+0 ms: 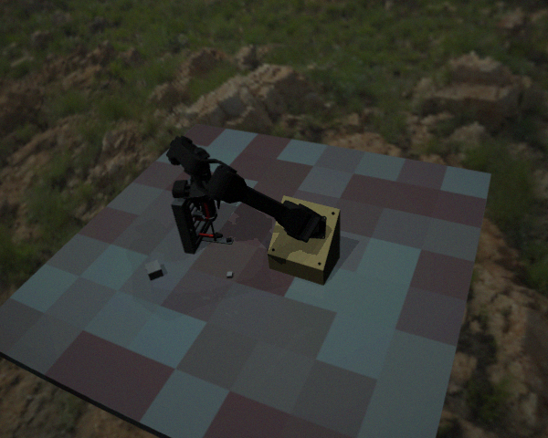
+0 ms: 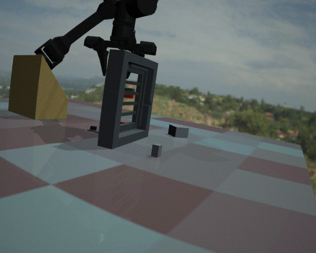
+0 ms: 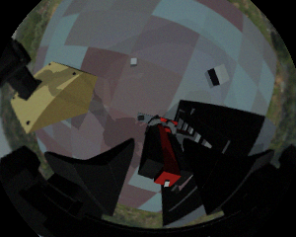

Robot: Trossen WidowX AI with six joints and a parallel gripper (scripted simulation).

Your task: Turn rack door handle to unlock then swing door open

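My gripper tip is now 3 cm above the upright handle and 1 cm to the left of it.
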